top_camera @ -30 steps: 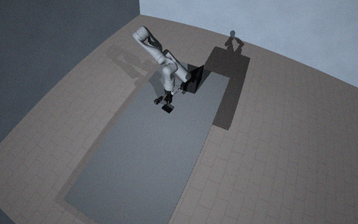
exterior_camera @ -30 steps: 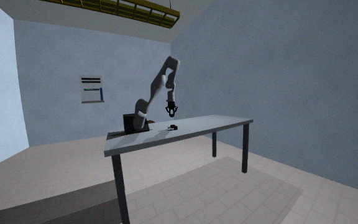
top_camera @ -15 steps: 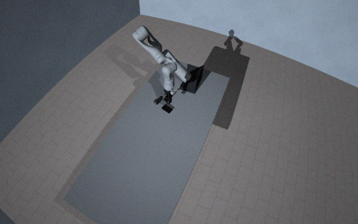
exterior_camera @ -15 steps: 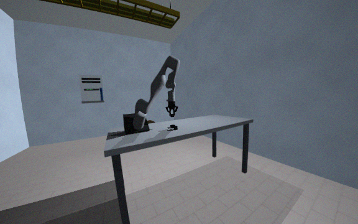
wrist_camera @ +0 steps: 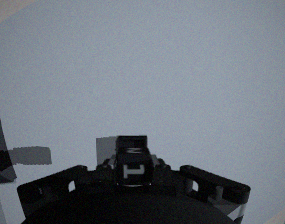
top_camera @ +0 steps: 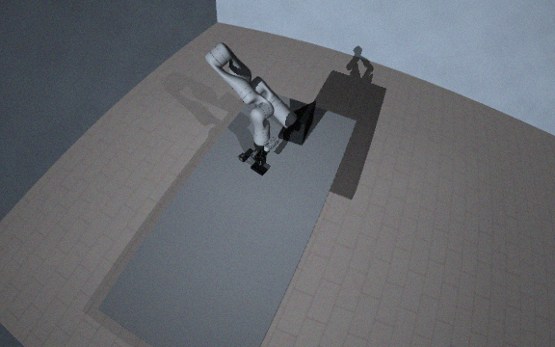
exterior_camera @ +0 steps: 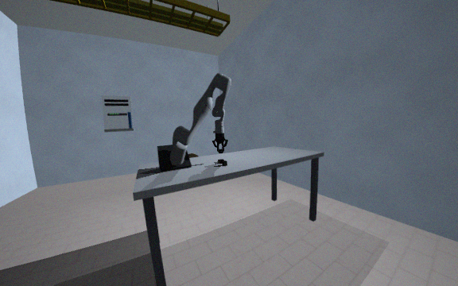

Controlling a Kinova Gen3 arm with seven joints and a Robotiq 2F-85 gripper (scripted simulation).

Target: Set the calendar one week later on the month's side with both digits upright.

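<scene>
My hand is 10 mm past the dark calendar tray, 20 mm to the left of it and 90 mm above it.
</scene>
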